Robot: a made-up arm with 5 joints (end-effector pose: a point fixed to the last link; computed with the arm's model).
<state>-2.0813 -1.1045 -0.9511 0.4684 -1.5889</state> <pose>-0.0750 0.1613 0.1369 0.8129 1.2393 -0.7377</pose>
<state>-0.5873 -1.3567 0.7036 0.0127 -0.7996</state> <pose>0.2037 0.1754 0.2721 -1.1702 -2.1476 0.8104</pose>
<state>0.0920 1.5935 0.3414 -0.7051 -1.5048</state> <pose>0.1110 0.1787 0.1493 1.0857 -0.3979 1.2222</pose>
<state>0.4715 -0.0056 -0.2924 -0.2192 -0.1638</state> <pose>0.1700 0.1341 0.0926 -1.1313 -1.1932 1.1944</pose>
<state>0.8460 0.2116 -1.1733 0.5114 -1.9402</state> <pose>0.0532 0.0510 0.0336 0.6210 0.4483 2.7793</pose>
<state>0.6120 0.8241 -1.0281 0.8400 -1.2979</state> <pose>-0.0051 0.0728 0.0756 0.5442 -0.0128 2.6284</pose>
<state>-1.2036 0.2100 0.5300 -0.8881 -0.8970</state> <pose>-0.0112 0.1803 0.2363 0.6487 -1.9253 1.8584</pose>
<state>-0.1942 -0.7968 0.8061 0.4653 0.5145</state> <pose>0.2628 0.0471 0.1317 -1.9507 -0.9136 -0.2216</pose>
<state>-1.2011 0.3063 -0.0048 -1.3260 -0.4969</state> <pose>-0.0385 0.0901 0.3244 1.3538 -1.8610 1.2262</pose>
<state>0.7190 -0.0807 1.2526 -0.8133 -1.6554</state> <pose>0.2590 -0.0703 0.2000 -1.0776 -0.7295 0.9088</pose>
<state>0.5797 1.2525 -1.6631 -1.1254 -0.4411</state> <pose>0.1060 0.0298 0.4122 1.3186 -1.7318 0.1257</pose>
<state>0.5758 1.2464 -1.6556 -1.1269 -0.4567</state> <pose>0.1055 0.0311 0.4121 1.3218 -1.7417 0.1395</pose>
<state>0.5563 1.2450 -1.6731 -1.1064 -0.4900</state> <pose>0.1002 0.0311 0.4126 1.3653 -1.7690 0.1843</pose>
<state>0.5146 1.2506 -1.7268 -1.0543 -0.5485</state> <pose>0.0880 0.0281 0.4135 1.4681 -1.8212 0.2707</pose>
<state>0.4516 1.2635 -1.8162 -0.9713 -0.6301</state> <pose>0.0695 0.0198 0.4132 1.6296 -1.8985 0.3900</pose>
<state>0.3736 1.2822 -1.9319 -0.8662 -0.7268</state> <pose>0.0480 0.0050 0.4096 1.8330 -1.9970 0.5202</pose>
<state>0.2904 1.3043 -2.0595 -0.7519 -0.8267</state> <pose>0.0280 -0.0149 0.4014 2.0496 -2.1107 0.6363</pose>
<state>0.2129 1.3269 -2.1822 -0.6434 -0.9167</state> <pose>0.0128 -0.0357 0.3896 -2.1026 2.0871 -0.6734</pose>
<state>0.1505 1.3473 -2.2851 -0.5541 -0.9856</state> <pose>0.0034 -0.0530 0.3773 -1.9887 1.9412 -0.6343</pose>
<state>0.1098 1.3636 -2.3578 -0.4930 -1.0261</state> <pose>-0.0014 -0.0643 0.3679 -1.9091 1.8585 -0.5973</pose>
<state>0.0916 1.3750 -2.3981 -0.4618 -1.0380</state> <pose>-0.0032 -0.0699 0.3630 -1.8720 1.8282 -0.5738</pose>
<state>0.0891 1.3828 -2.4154 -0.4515 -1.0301</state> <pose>-0.0033 -0.0717 0.3617 -1.8663 1.8305 -0.5625</pose>
